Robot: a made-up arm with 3 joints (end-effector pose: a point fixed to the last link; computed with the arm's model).
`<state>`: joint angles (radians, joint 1 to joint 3).
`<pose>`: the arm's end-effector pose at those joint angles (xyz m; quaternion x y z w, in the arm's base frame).
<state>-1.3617 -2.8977 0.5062</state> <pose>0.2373 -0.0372 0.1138 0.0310 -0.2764 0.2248 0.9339</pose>
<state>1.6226 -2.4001 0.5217</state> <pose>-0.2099 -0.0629 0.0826 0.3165 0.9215 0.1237 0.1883</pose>
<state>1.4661 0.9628 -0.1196</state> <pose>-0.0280 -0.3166 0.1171 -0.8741 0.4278 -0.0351 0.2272</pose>
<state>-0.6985 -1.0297 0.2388</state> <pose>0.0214 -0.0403 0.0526 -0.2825 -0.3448 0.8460 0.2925</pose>
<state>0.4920 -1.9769 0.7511</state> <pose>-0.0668 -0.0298 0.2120 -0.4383 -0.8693 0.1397 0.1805</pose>
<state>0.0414 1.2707 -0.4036</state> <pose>0.0905 -0.3082 0.1695 0.7503 -0.5439 -0.3333 0.1736</pose>
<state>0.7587 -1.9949 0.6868</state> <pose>-0.1004 -0.0344 0.1958 -0.4527 -0.8826 0.0818 0.0973</pose>
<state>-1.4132 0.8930 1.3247</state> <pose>0.0929 -0.2674 -0.0042 -0.1652 0.4164 -0.7116 0.5413</pose>
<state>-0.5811 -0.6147 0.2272</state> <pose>0.0258 -0.0909 0.0176 -0.3981 -0.2594 0.8709 0.1252</pose>
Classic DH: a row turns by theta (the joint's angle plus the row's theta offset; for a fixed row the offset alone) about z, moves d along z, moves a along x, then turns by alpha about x. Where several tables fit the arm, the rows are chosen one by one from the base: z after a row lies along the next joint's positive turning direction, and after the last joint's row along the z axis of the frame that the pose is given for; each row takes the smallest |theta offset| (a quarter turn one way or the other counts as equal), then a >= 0, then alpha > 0; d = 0 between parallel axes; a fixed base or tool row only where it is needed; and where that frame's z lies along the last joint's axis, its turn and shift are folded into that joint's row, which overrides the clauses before.
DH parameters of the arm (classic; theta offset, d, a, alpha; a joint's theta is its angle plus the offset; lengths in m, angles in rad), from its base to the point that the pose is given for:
base (fixed): 0.1898 0.0834 -0.0207 1.6944
joint 1: -1.4339 0.1587 -0.1107 1.4453
joint 2: -1.464 -0.069 -0.0265 1.7212
joint 3: -0.2988 -0.153 0 -1.5708
tool (fixed): 1.5708 -0.01 0 0

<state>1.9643 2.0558 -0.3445</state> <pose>-0.1950 -0.2928 -0.0029 -0.3901 0.7416 -0.3131 0.4471</pose>
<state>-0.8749 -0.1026 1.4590</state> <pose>0.0206 -0.1599 -0.0024 0.2159 0.6298 -0.6992 0.2602</pose>
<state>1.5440 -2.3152 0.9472</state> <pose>-0.2011 -0.0592 0.0971 0.3138 0.8735 0.2940 0.2281</pose>
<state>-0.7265 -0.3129 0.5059</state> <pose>0.0256 -0.1327 -0.0006 0.3705 0.2926 -0.8803 0.0469</pose>
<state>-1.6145 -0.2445 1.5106</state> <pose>-0.0303 -0.1495 0.0131 -0.0604 0.6688 -0.7410 0.0014</pose>
